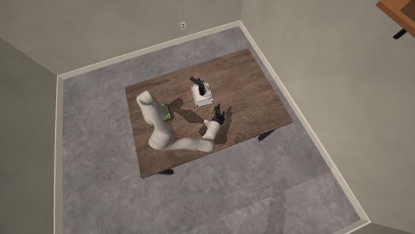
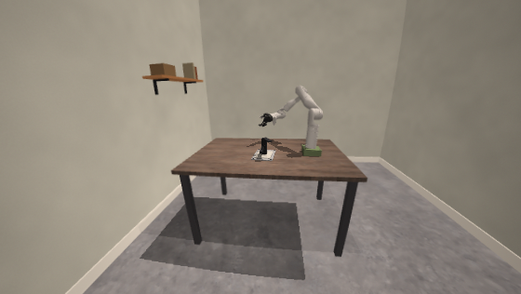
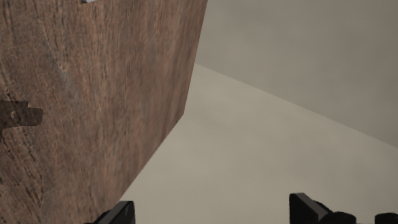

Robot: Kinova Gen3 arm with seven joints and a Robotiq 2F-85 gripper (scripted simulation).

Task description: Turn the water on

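Right now my hand is 330 mm to the right of the black lever, 160 mm past it and 90 mm above it. From my hand the other things lie so: tap (310 mm to the left, 140 mm below, 140 mm behind).
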